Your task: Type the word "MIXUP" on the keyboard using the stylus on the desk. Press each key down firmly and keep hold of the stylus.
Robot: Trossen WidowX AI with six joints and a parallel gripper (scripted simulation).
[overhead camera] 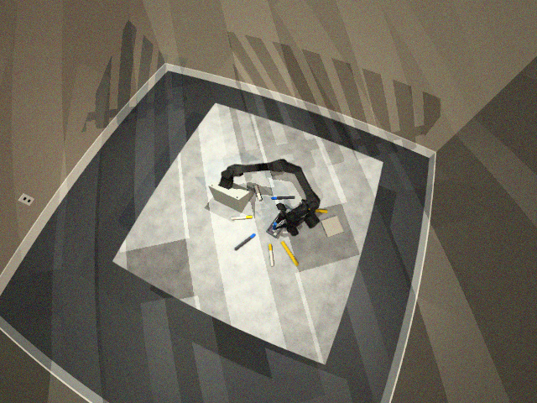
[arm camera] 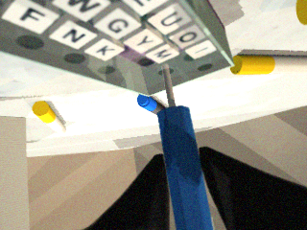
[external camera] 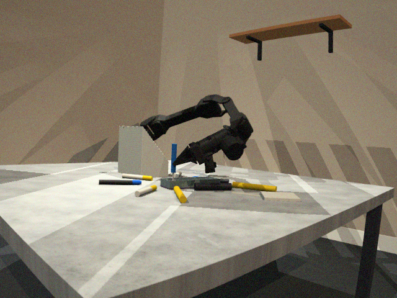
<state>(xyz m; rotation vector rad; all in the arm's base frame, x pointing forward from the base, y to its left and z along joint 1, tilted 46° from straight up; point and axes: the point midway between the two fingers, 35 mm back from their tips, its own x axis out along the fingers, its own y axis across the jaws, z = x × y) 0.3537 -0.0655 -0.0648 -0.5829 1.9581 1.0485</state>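
My gripper tip is 110 mm short of the black cylinder, 80 mm to the right of it and 60 mm above it. Also, from my gripper tip: yellow marker: 200 mm to the left, 190 mm ahead, 70 mm below; blue stylus: 10 mm below; notepad: 310 mm ahead, 140 mm to the left, 70 mm below.
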